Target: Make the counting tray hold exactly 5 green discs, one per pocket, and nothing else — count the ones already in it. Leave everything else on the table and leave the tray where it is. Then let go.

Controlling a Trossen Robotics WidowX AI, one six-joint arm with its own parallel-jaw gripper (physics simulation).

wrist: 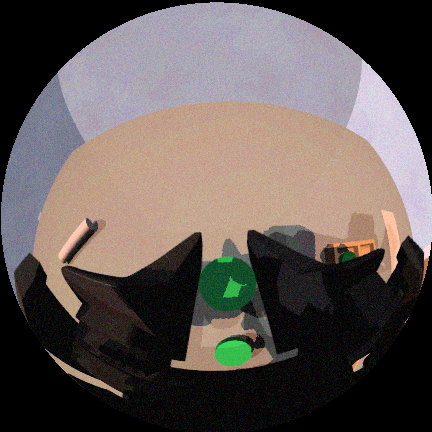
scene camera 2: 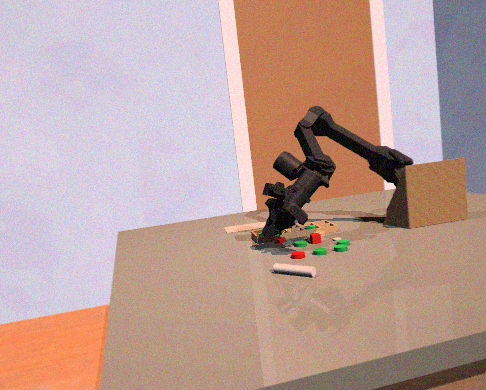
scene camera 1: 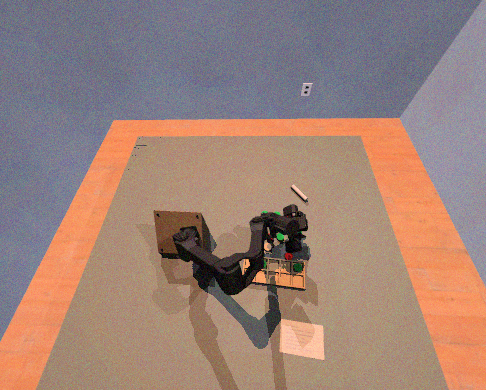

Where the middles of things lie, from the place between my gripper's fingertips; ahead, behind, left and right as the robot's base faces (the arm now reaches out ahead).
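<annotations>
Wooden counting tray (scene camera 1: 279, 272): 4 cm below my hand, 13 cm to the right of it, 15 cm behind it.
</annotations>
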